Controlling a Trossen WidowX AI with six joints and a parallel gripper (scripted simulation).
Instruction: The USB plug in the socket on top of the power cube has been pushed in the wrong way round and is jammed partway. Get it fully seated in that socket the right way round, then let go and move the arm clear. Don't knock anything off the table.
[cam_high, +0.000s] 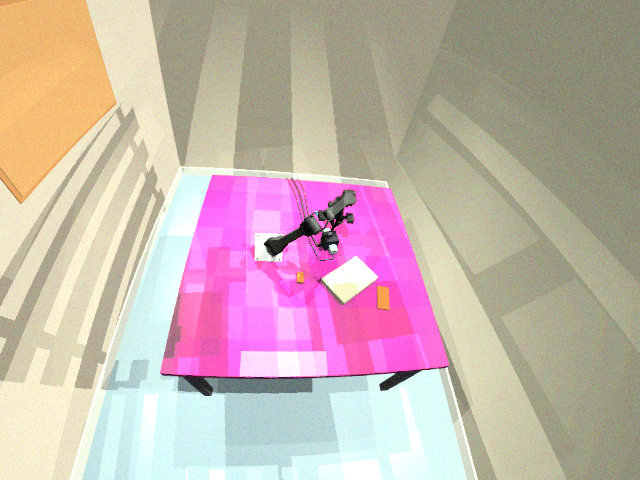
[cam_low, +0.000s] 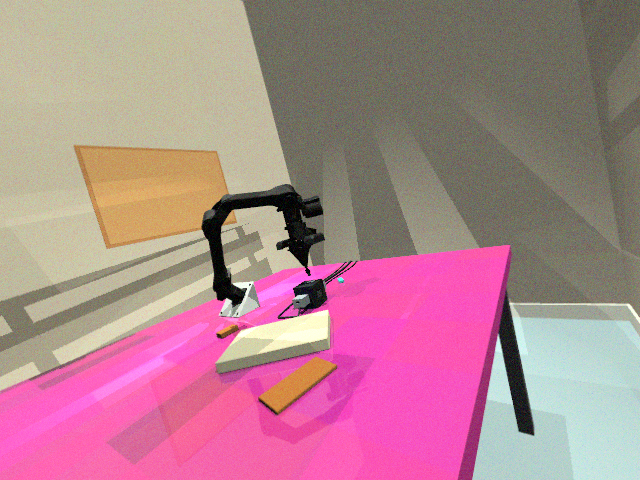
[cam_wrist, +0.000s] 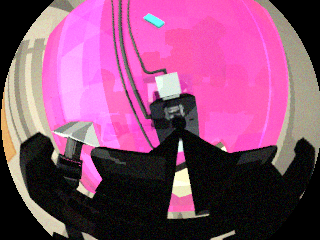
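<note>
My gripper tip is now 20 mm above the usb plug. Round my gripper tip: white slab 250 mm to the right, 120 mm below, 70 mm ahead; small cyan piece 230 mm to the left, 130 mm below, 30 mm behind; small orange block 230 mm to the right, 190 mm behind, 130 mm below.
</note>
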